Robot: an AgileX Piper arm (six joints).
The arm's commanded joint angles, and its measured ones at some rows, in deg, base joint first. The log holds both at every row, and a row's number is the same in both.
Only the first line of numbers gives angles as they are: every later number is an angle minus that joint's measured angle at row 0.
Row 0, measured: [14.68 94.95 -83.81 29.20 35.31 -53.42]
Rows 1 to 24, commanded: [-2.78 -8.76 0.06 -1.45 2.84 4.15]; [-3.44 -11.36 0.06 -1.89 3.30 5.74]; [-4.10 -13.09 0.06 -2.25 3.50 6.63]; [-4.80 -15.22 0.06 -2.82 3.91 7.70]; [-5.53 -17.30 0.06 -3.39 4.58 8.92]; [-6.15 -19.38 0.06 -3.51 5.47 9.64]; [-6.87 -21.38 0.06 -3.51 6.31 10.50]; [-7.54 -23.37 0.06 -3.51 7.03 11.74]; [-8.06 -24.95 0.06 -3.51 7.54 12.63]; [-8.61 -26.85 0.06 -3.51 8.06 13.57]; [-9.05 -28.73 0.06 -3.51 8.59 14.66]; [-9.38 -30.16 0.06 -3.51 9.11 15.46]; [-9.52 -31.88 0.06 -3.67 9.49 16.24]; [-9.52 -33.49 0.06 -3.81 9.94 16.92]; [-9.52 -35.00 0.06 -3.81 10.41 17.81]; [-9.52 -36.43 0.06 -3.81 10.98 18.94]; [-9.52 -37.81 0.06 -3.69 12.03 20.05]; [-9.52 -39.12 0.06 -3.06 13.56 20.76]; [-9.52 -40.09 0.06 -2.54 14.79 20.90]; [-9.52 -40.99 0.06 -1.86 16.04 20.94]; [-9.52 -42.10 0.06 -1.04 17.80 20.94]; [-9.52 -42.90 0.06 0.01 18.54 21.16]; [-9.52 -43.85 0.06 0.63 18.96 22.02]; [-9.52 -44.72 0.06 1.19 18.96 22.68]
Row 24, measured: [-9.00 -41.59 0.00 -1.54 16.44 20.59]
